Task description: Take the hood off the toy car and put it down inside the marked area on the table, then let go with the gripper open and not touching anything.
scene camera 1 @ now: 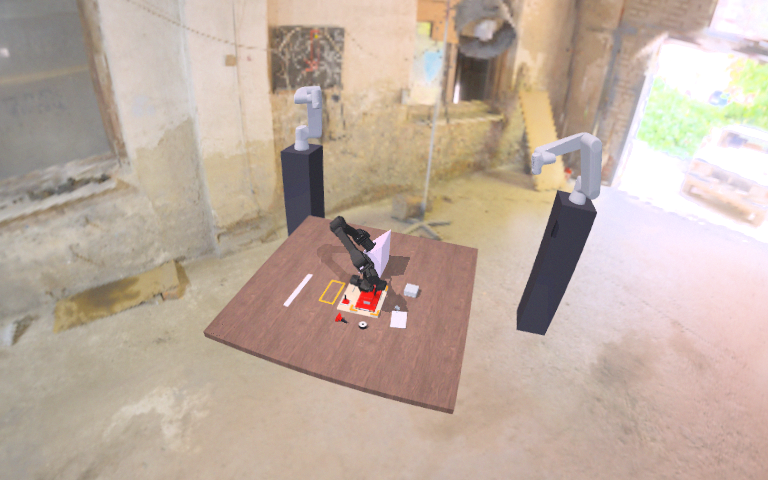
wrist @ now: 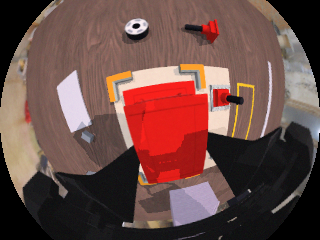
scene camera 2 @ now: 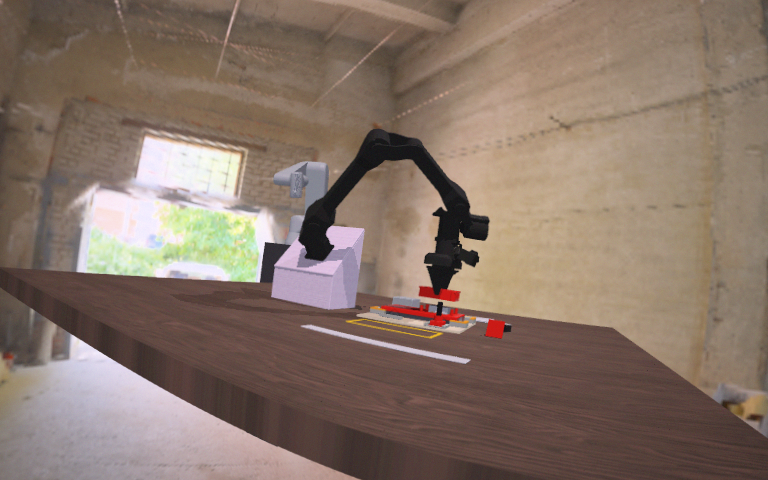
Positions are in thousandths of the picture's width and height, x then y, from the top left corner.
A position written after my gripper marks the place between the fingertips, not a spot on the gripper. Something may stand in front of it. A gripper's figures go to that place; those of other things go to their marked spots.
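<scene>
There's a red hood (wrist: 533,560) 8 cm from the lens, and my gripper (wrist: 536,590) is 10 cm from the lens.
</scene>
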